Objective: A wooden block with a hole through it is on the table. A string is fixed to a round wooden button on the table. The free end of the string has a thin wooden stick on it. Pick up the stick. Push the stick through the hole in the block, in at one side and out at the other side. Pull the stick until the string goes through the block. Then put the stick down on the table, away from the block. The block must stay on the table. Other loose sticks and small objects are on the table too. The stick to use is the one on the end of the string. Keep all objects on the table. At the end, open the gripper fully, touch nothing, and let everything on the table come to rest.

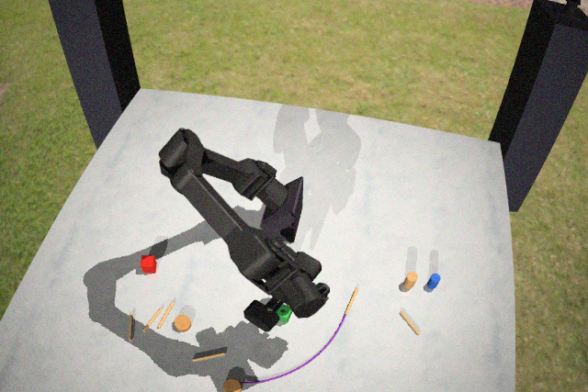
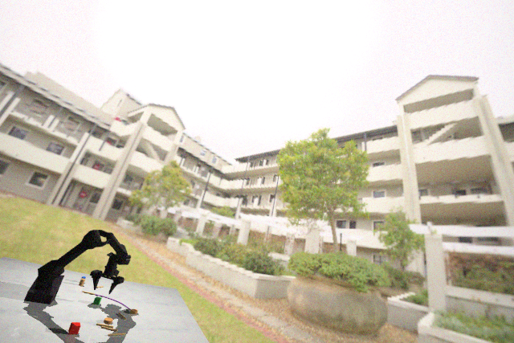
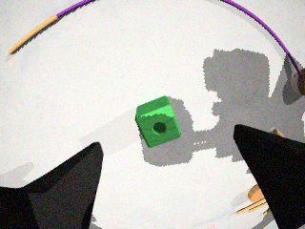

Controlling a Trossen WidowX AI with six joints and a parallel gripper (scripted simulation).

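Now: gripper tip 5 cm above the green block and 1 cm past it. The rest, counted from my gripper tip: red cube (35 cm to the right, 9 cm behind, 5 cm below); then blue cylinder (35 cm to the left, 11 cm behind, 4 cm below); then tan cylinder (29 cm to the left, 11 cm behind, 4 cm below).
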